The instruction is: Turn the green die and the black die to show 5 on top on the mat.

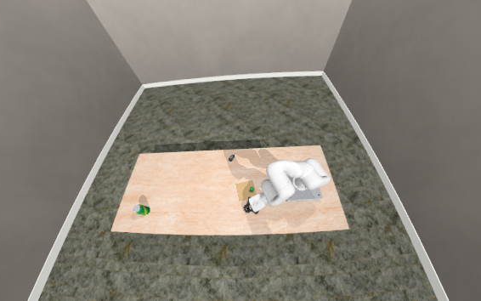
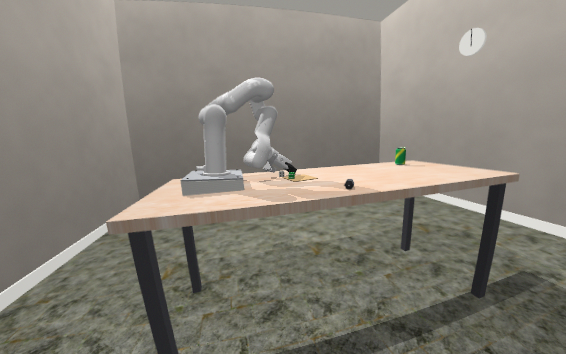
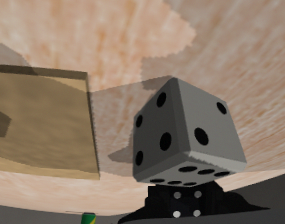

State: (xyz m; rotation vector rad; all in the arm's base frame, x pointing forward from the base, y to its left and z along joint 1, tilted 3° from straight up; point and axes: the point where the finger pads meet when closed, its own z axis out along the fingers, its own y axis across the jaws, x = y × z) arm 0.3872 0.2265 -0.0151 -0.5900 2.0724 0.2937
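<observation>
The black die lies right at my hand. The rest, counted from my hand: white die 6 cm behind, 6 cm to the right, 1 cm below; green die 2 cm behind, 15 cm to the right, 1 cm below; tan mat 3 cm ahead, 14 cm to the right, 2 cm below.
</observation>
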